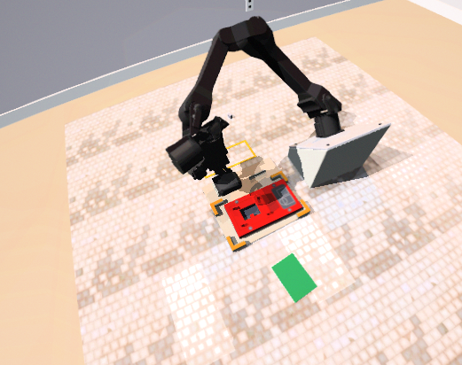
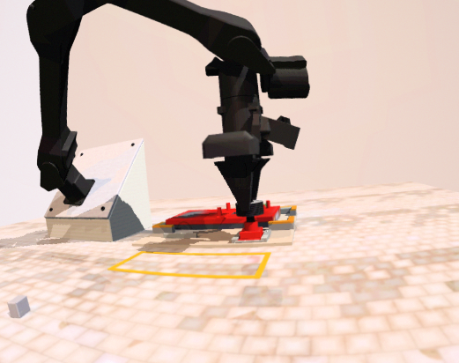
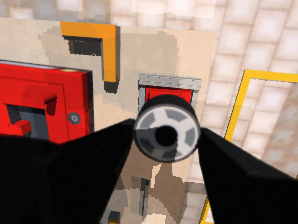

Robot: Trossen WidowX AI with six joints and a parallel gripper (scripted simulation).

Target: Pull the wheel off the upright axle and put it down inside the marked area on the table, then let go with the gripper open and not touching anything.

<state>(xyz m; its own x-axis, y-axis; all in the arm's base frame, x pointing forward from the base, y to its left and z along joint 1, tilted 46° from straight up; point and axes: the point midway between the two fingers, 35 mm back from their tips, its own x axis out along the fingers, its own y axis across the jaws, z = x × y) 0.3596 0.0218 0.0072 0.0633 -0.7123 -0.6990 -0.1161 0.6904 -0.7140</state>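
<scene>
Right now my gripper tip is 1 cm above the axle. From my gripper tip the other things lie so: wheel (right at my gripper tip); green patch (32 cm to the left, 9 cm behind, 5 cm below); small grey cube (29 cm to the right, 12 cm behind, 4 cm below).
</scene>
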